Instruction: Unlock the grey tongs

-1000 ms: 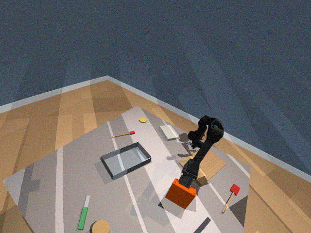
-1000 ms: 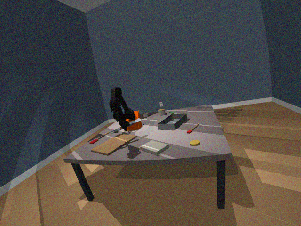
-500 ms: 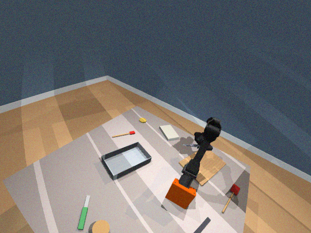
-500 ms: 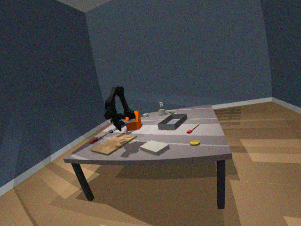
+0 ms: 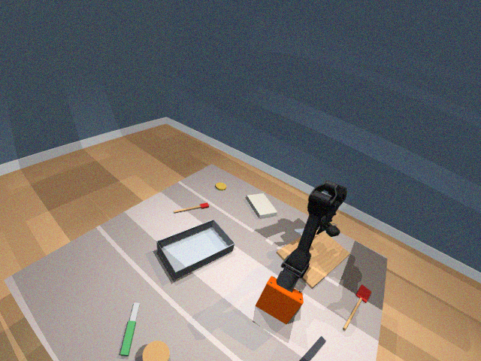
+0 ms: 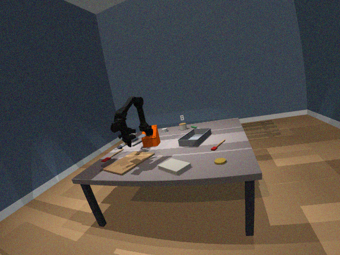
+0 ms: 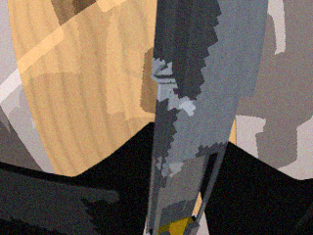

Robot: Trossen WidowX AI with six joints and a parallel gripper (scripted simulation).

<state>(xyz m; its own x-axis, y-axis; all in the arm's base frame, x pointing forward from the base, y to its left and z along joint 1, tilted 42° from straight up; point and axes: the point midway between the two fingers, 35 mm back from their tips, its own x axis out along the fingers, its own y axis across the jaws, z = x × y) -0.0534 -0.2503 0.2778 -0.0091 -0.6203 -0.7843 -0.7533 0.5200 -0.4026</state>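
Now: the yellow lock piece 20 mm behind my gripper tip, 20 mm to the right of it and 30 mm above it. Round my gripper tip: green-handled tool 460 mm ahead, 740 mm to the left, 120 mm below; then wooden board 50 mm behind, 10 mm to the left, 120 mm below; then roasting tin 470 mm ahead, 330 mm to the left, 100 mm below.
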